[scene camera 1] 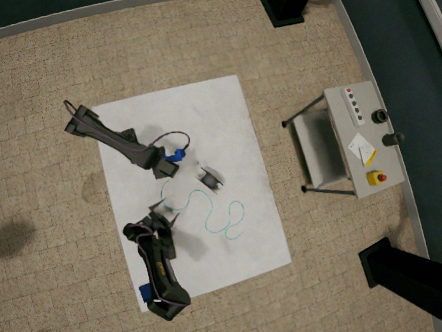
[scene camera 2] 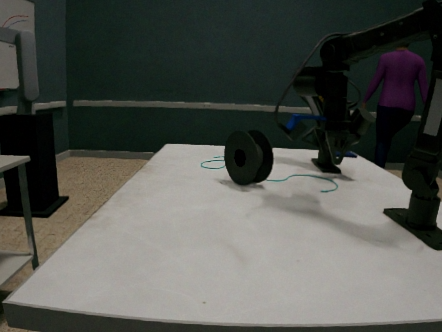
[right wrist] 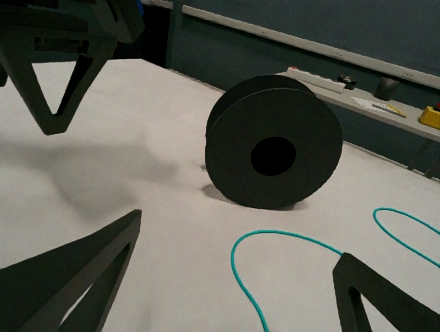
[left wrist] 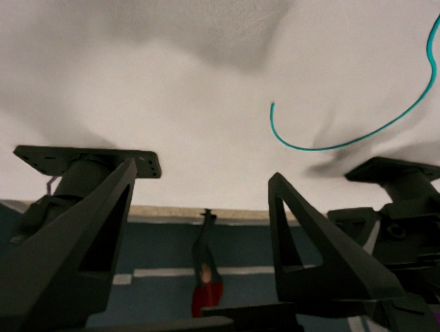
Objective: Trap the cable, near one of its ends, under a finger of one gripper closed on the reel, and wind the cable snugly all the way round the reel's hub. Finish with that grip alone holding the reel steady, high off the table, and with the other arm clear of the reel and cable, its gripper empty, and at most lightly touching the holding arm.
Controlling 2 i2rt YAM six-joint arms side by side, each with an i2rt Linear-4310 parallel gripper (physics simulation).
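Places are measured from the left arm's base along level axes (x left, y back, z up), in millimetres.
Where they show: left gripper, fingertip midpoint: (scene camera 2: 331, 160) (right wrist: 22, 108) (left wrist: 209, 170); right gripper, fingertip midpoint: (scene camera 1: 172, 205) (scene camera 2: 312, 141) (right wrist: 241, 241) (left wrist: 437, 204); left arm's base at its link origin: (scene camera 2: 418, 228) (left wrist: 97, 161); right arm's base at its link origin: (scene camera 1: 166, 241) (scene camera 2: 325, 166) (left wrist: 396, 172).
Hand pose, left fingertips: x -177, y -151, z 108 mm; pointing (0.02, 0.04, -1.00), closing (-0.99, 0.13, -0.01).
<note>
Things, the pixels of their centre, and the offset from my left fingertips. Level surfaces: height alone.
- dark reel at the middle of its body: (right wrist: 268, 145) (scene camera 2: 247, 157) (scene camera 1: 209, 181) dx -158, dy -185, dz -31 mm
- white table at its surface level: dz -108 mm
- blue block at the middle of its body: (scene camera 1: 153, 290) dx -609, dy +306, dz -102 mm
The dark reel (scene camera 1: 210, 180) (scene camera 2: 246, 141) (right wrist: 315, 170) stands upright on its two flange rims on the table, with no gripper touching it. The thin teal cable (scene camera 1: 198, 190) (scene camera 2: 305, 175) (left wrist: 325, 149) (right wrist: 234, 247) lies in loose curves on the table beside the reel, not wound on its hub. One cable end shows in the left wrist view. My left gripper (left wrist: 209, 170) (right wrist: 22, 108) is open and empty, above the table; its body hides its fingers in scene camera 1. My right gripper (scene camera 1: 171, 207) (right wrist: 241, 241) is open and empty, near the cable's curve.
Both arms stand on the white table (scene camera 1: 250, 150) (scene camera 2: 215, 275), their grippers fairly close together. A blue block (scene camera 1: 145, 292) is beside the right arm at the table's lower left in scene camera 1. A grey cart (scene camera 1: 357, 135) stands off the table at the right there.
</note>
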